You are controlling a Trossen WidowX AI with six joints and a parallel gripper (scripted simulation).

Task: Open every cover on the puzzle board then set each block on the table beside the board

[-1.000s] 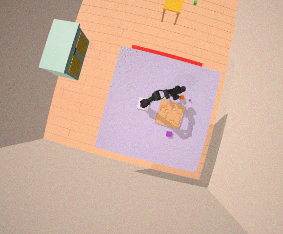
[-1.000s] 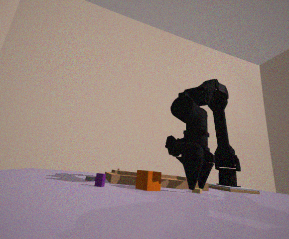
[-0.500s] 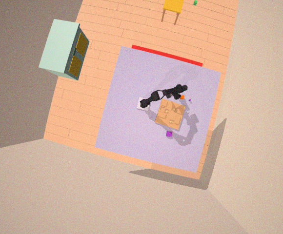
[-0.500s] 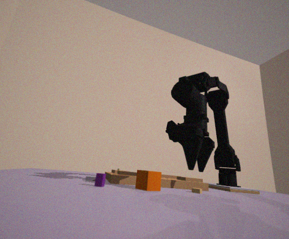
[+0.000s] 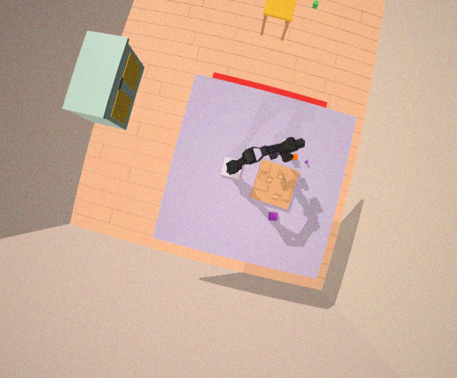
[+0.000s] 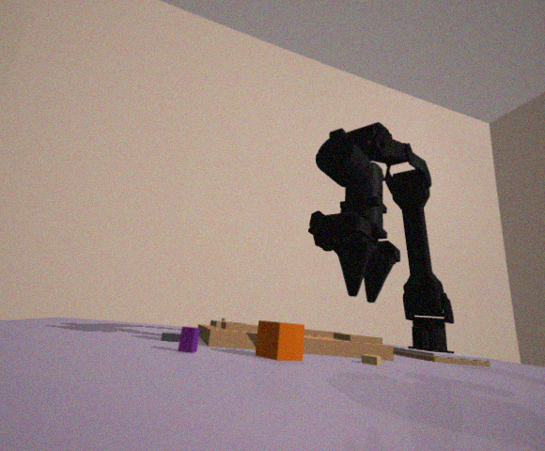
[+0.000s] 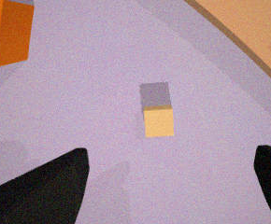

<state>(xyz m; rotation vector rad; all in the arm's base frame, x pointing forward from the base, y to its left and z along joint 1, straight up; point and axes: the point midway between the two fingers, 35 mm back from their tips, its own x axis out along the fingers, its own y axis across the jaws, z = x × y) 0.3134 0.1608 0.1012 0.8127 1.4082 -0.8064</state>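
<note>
The wooden puzzle board lies 2 cm ahead of my gripper tip, 20 cm to the right of it and 6 cm below it. Round my gripper tip: grey flat piece: 23 cm ahead, 15 cm to the right, 8 cm below; orange block: 13 cm ahead, 1 cm to the left, 6 cm below.
</note>
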